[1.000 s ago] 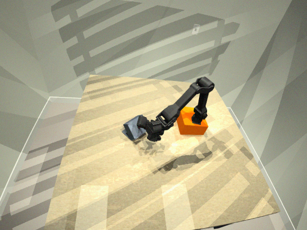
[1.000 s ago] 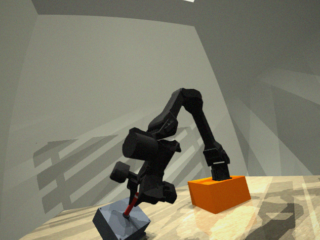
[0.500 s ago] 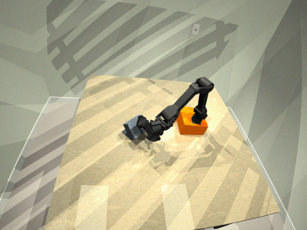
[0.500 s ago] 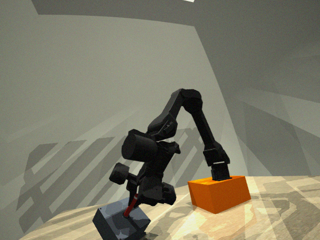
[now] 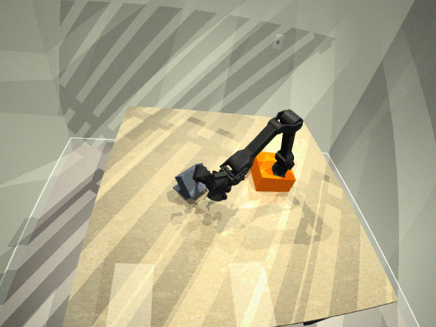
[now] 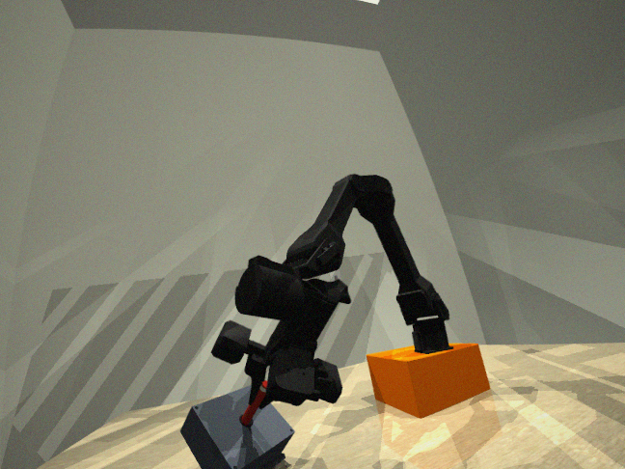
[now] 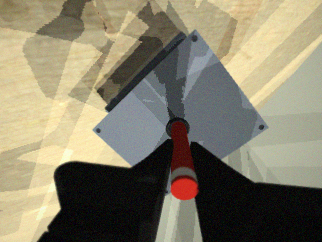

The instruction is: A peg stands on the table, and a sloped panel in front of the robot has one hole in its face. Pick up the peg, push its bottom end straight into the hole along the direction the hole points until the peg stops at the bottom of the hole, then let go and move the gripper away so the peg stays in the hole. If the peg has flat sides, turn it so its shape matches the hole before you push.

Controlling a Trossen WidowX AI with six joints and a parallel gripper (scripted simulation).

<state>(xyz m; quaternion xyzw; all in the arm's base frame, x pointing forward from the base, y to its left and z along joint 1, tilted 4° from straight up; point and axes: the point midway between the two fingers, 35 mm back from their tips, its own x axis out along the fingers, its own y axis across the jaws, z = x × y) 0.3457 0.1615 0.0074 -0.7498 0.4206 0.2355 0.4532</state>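
My gripper tip is now 40 mm short of the grey-blue sloped panel, 40 mm above it and 30 mm to the left of it. Round my gripper tip: red round peg 10 mm behind, 10 mm above.
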